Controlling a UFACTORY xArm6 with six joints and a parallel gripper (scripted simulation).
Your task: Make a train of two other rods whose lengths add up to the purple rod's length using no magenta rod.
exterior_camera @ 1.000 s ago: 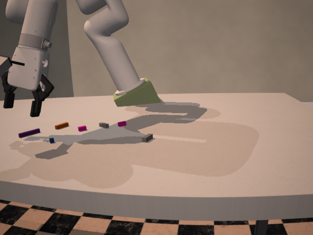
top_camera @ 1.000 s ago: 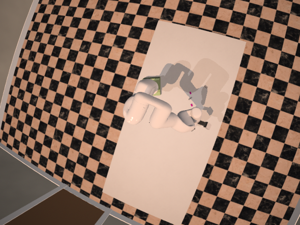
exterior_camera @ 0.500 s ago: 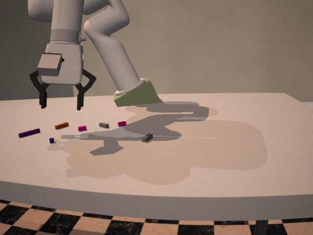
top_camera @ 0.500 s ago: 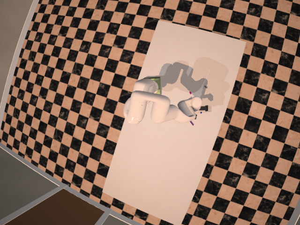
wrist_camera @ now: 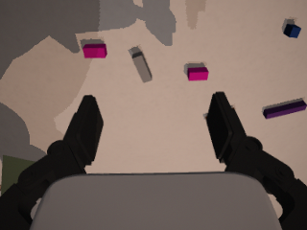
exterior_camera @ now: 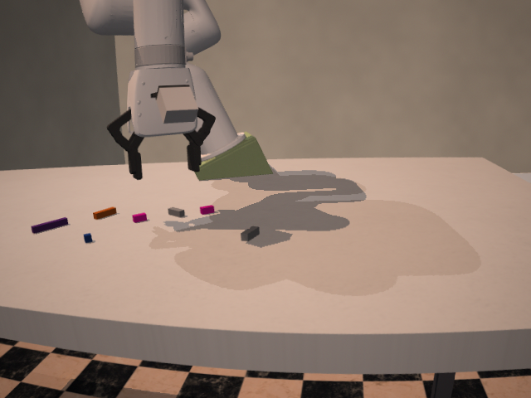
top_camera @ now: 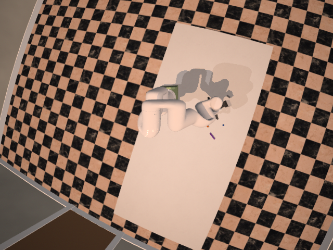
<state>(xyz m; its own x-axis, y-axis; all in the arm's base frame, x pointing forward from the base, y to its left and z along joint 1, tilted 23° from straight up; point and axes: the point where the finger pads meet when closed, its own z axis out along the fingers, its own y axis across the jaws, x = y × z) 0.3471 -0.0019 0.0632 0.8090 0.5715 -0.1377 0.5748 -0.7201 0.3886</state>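
Right now the purple rod is 50 mm ahead of my hand, 190 mm to the right of it and 70 mm below it. Also, from my hand: orange rod: 10 mm behind, 120 mm to the right, 70 mm below; then small blue rod: 110 mm ahead, 90 mm to the right, 70 mm below.
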